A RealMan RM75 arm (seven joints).
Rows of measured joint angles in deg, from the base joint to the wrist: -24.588, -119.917, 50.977, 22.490, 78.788, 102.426, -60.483; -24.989, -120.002, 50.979, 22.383, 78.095, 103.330, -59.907; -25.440, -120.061, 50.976, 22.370, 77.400, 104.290, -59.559; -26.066, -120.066, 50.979, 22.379, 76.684, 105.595, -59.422; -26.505, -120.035, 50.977, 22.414, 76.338, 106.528, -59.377; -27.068, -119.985, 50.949, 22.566, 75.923, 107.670, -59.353; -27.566, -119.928, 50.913, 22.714, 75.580, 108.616, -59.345; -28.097, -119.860, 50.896, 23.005, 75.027, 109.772, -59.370; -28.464, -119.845, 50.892, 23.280, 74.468, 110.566, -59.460; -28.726, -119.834, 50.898, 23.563, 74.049, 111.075, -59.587; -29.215, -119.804, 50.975, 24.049, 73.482, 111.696, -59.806; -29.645, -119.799, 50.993, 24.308, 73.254, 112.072, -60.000; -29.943, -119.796, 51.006, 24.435, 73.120, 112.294, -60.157; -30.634, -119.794, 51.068, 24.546, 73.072, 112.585, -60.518; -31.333, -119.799, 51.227, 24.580, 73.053, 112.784, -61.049
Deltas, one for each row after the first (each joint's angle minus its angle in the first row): -0.401, -0.085, 0.002, -0.107, -0.693, 0.904, 0.576; -0.852, -0.144, -0.001, -0.120, -1.388, 1.864, 0.924; -1.478, -0.149, 0.002, -0.111, -2.104, 3.169, 1.061; -1.917, -0.118, 0.000, -0.076, -2.450, 4.102, 1.106; -2.480, -0.068, -0.028, 0.076, -2.865, 5.244, 1.130; -2.978, -0.011, -0.064, 0.224, -3.208, 6.190, 1.138; -3.509, 0.057, -0.081, 0.515, -3.761, 7.346, 1.113; -3.876, 0.072, -0.085, 0.790, -4.320, 8.140, 1.023; -4.138, 0.083, -0.079, 1.073, -4.739, 8.649, 0.896; -4.627, 0.113, -0.002, 1.559, -5.306, 9.270, 0.677; -5.057, 0.118, 0.016, 1.818, -5.534, 9.646, 0.483; -5.355, 0.121, 0.029, 1.945, -5.668, 9.868, 0.326; -6.046, 0.123, 0.091, 2.056, -5.716, 10.159, -0.035; -6.745, 0.118, 0.250, 2.090, -5.735, 10.358, -0.566
